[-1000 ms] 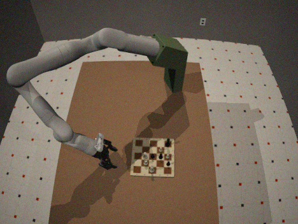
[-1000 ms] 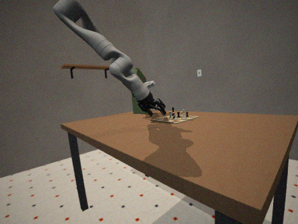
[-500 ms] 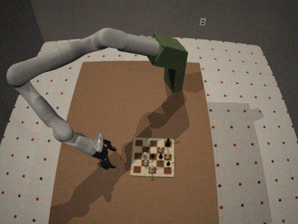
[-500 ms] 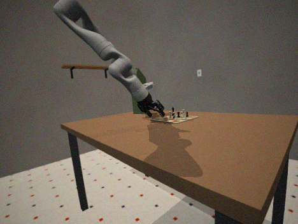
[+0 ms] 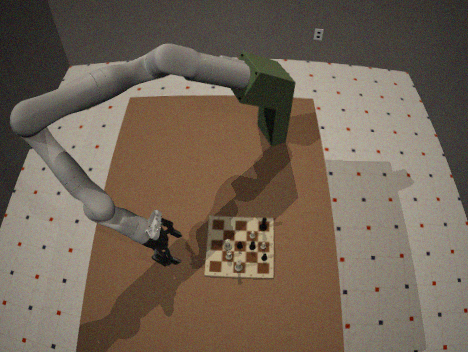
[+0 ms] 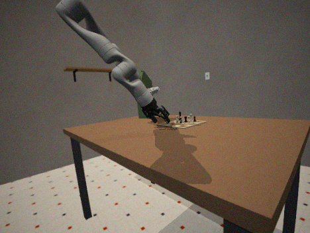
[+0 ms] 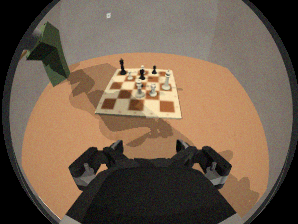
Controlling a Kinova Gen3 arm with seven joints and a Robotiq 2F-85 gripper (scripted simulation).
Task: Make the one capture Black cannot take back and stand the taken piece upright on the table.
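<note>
Now: the tall black piece 290 mm to the left of my hand, 50 mm behind it and 10 mm below it. The rest, counted from my hand: chessboard: 200 mm to the left, 40 mm below, 10 mm ahead.
</note>
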